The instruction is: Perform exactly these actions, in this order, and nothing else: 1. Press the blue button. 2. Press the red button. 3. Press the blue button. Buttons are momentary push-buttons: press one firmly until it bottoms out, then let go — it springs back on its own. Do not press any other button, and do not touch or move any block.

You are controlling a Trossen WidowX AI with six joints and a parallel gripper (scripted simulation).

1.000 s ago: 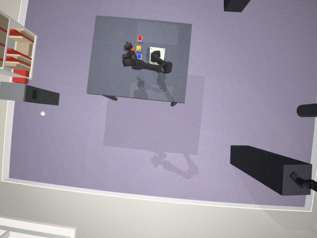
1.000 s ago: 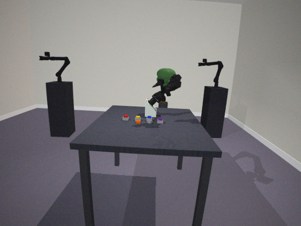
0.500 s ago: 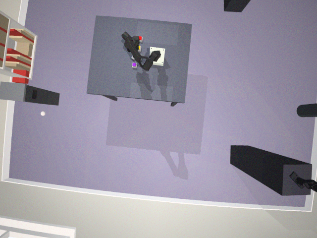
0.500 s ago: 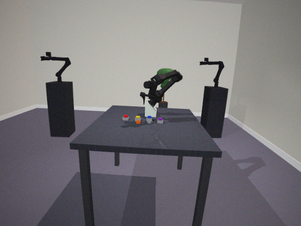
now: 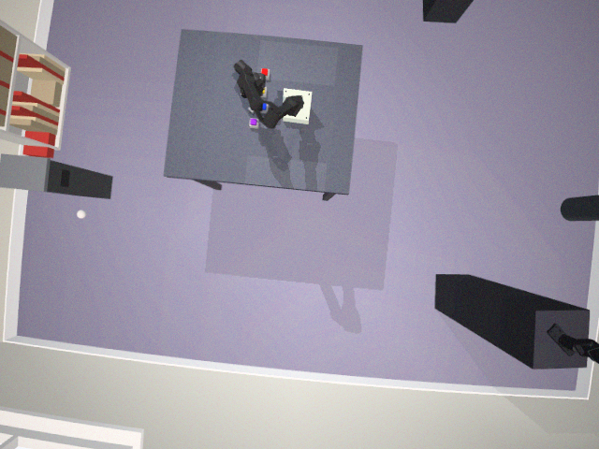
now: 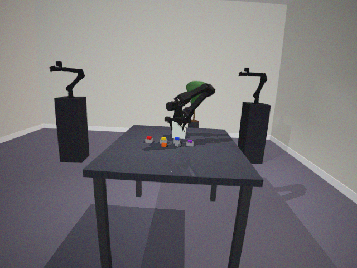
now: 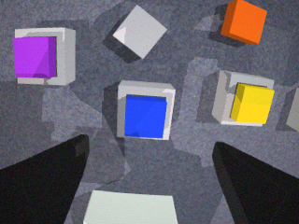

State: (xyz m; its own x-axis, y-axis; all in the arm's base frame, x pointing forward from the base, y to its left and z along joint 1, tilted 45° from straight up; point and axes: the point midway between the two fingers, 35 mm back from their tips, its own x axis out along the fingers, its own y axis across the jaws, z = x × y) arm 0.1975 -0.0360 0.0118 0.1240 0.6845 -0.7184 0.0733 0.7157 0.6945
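My gripper tip is now 6 cm above the blue button and 1 cm past it. From my gripper tip the other things lie so: grey block 8 cm below, 6 cm ahead, 1 cm to the left; then purple button 9 cm to the left, 6 cm below, 5 cm ahead; then yellow button 9 cm to the right, 6 cm below, 1 cm ahead.
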